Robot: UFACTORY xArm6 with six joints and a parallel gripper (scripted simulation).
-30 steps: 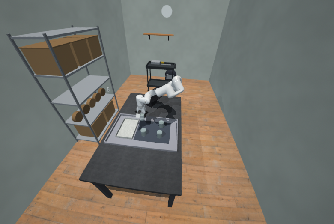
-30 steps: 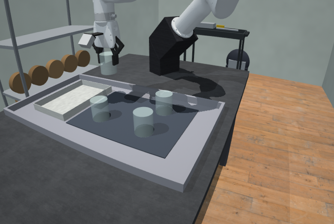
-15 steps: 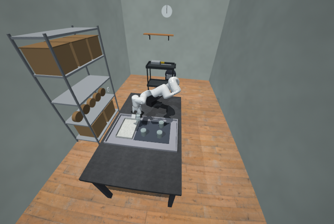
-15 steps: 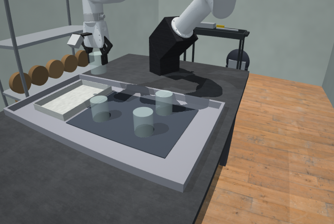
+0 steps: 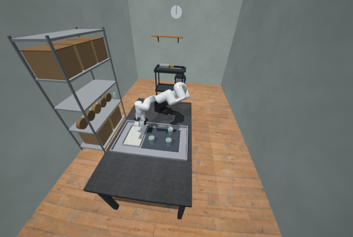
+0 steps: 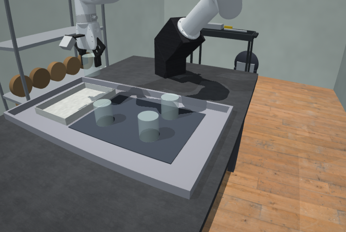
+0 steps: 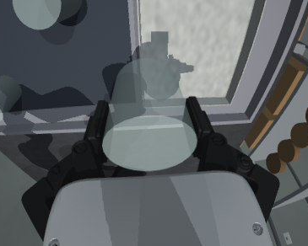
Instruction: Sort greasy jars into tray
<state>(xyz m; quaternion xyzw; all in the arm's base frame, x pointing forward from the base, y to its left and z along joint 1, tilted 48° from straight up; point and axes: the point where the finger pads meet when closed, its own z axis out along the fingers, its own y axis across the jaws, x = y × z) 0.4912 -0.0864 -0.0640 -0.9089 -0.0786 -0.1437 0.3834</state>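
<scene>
My hand is 180 mm above the tray, 80 mm to the left of it and 50 mm short of it. Also, from my hand: rimmed steel top 190 mm below, 130 mm to the left, 10 mm ahead; dark drying mat 230 mm to the left, 190 mm below, 30 mm behind.
</scene>
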